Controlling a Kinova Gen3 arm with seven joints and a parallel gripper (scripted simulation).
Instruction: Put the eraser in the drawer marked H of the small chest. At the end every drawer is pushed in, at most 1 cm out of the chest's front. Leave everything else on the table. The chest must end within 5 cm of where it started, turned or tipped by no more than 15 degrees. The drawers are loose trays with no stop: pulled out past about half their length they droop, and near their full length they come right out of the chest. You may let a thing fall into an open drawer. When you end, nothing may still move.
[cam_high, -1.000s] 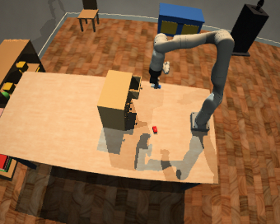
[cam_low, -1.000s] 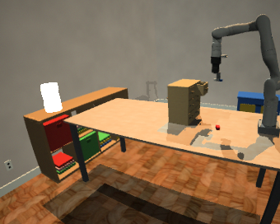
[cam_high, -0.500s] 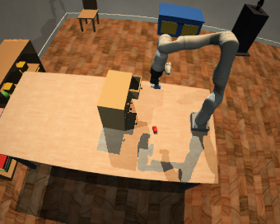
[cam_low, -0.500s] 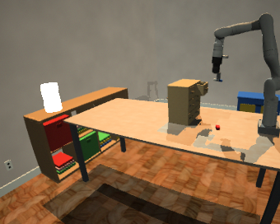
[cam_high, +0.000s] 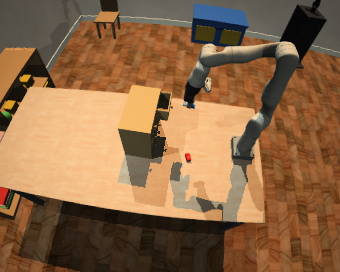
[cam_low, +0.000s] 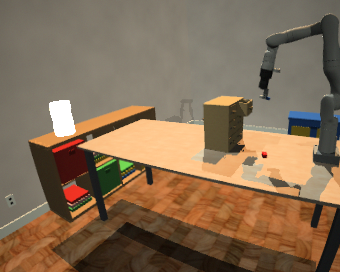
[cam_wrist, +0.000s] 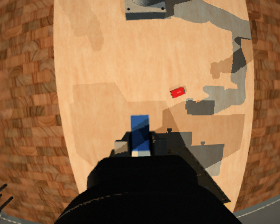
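My gripper is now 10 mm short of the blue-and-white eraser and 10 mm above it. The rest, counted from my hand: red block: 330 mm below, 140 mm to the left, 10 mm behind.
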